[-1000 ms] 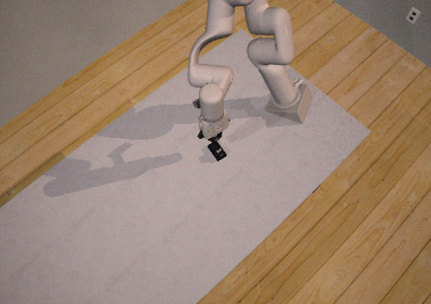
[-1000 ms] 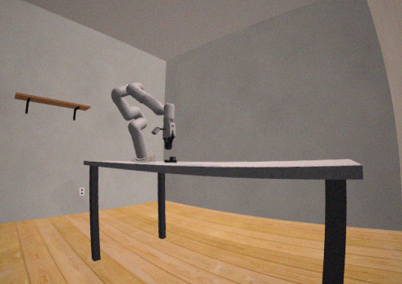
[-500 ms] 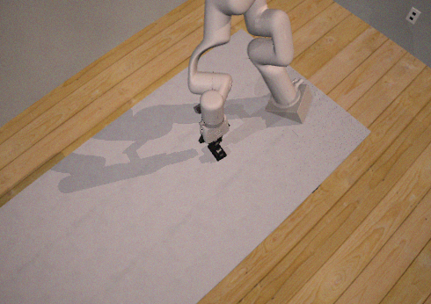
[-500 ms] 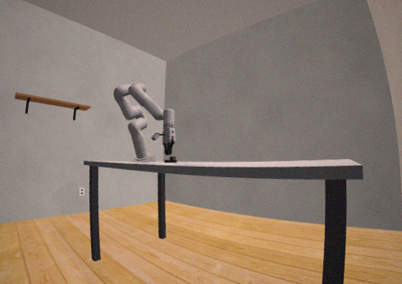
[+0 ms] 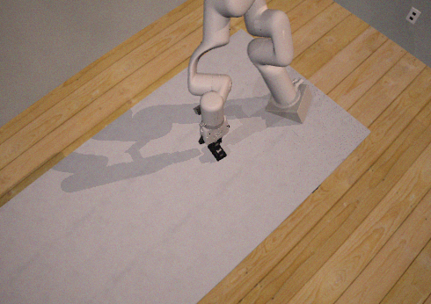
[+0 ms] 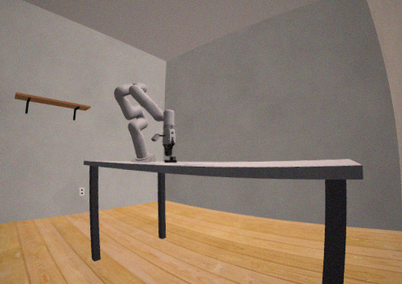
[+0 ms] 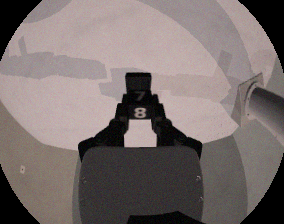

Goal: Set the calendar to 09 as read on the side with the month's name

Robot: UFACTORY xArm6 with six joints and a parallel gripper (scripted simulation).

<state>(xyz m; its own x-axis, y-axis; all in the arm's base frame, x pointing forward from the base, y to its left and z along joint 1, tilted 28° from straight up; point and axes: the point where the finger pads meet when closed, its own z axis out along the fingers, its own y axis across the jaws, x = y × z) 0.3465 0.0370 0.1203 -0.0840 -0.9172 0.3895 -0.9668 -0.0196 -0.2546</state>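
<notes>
The black date cube is 1 cm below my hand. Also, from my hand: black cube 1 cm ahead, 3 cm to the left, 5 cm below.
</notes>
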